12 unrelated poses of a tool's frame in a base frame.
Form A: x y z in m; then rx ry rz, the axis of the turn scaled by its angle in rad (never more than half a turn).
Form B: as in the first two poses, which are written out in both.
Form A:
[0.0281 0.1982 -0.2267 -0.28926 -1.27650 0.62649]
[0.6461 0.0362 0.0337 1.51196 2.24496 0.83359]
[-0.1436 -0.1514 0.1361 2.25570 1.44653 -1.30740]
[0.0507 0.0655 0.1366 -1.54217 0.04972 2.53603]
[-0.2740 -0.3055 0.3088 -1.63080 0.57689 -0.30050]
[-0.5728 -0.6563 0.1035 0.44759 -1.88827 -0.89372]
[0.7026 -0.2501 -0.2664 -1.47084 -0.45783 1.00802]
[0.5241 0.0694 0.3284 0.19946 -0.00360 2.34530]
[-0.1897 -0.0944 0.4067 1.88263 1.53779 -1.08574]
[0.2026 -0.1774 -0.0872 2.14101 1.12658 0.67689]
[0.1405 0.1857 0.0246 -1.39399 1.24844 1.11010]
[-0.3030 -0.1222 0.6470 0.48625 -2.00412 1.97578]
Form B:
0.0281 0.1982 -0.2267; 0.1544 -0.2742 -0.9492; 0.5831 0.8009 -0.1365; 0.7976 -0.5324 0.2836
0.6461 0.0362 0.0337; -0.3960 0.7366 0.5482; 0.9159 0.2744 0.2929; 0.0654 0.6182 -0.7833
-0.1436 -0.1514 0.1361; 0.1502 0.7992 -0.5819; 0.6595 -0.5195 -0.5433; -0.7365 -0.3022 -0.6051
0.0507 0.0655 0.1366; -0.4493 -0.1644 -0.8781; 0.1298 -0.9845 0.1179; -0.8839 -0.0611 0.4637
-0.2740 -0.3055 0.3088; 0.8375 -0.1931 0.5112; -0.5295 -0.0561 0.8464; -0.1348 -0.9796 -0.1492
-0.5728 -0.6563 0.1035; -0.4686 0.0687 -0.8807; -0.6375 0.6638 0.3910; 0.6115 0.7447 -0.2672
0.7026 -0.2501 -0.2664; 0.5418 -0.2760 -0.7939; 0.7794 -0.1885 0.5975; -0.3146 -0.9425 0.1130
0.5241 0.0694 0.3284; -0.6931 -0.7065 0.1429; 0.7060 -0.7054 -0.0627; 0.1451 0.0575 0.9877
-0.1897 -0.0944 0.4067; 0.0564 0.9589 -0.2779; 0.5828 -0.2576 -0.7707; -0.8106 -0.1185 -0.5734
0.2026 -0.1774 -0.0872; 0.5051 0.5325 0.6792; 0.8497 -0.4447 -0.2832; 0.1513 0.7202 -0.6771
0.1405 0.1857 0.0246; 0.0752 -0.9963 -0.0409; -0.1571 -0.0523 0.9862; -0.9847 -0.0677 -0.1604
-0.3030 -0.1222 0.6470; -0.9027 -0.4290 0.0331; -0.0392 0.0054 -0.9992; 0.4285 -0.9033 -0.0217

